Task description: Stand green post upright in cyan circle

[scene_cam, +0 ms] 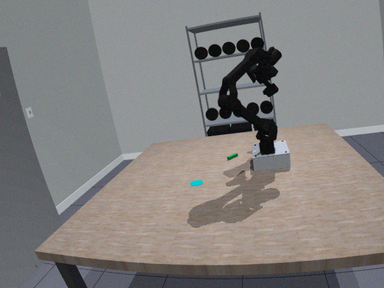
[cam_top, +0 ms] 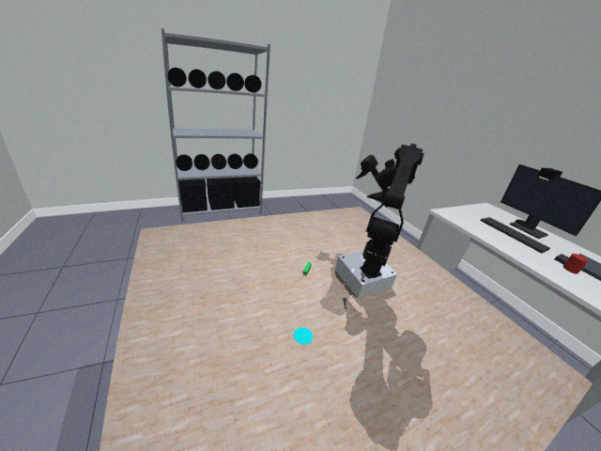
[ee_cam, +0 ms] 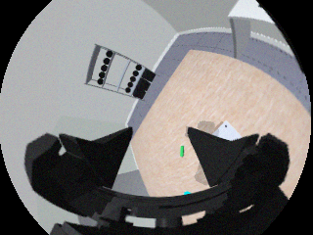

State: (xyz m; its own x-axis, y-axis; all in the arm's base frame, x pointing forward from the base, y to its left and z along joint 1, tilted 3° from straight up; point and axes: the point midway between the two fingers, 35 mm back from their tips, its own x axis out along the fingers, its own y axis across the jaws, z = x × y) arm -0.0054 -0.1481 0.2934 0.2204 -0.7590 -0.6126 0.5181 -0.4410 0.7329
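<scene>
Now: the green post 190 mm ahead of my gripper tip, 10 mm to the left of it and 340 mm below it. From my gripper tip the other things lie so: cyan circle 320 mm ahead, 300 mm to the left, 350 mm below.
</scene>
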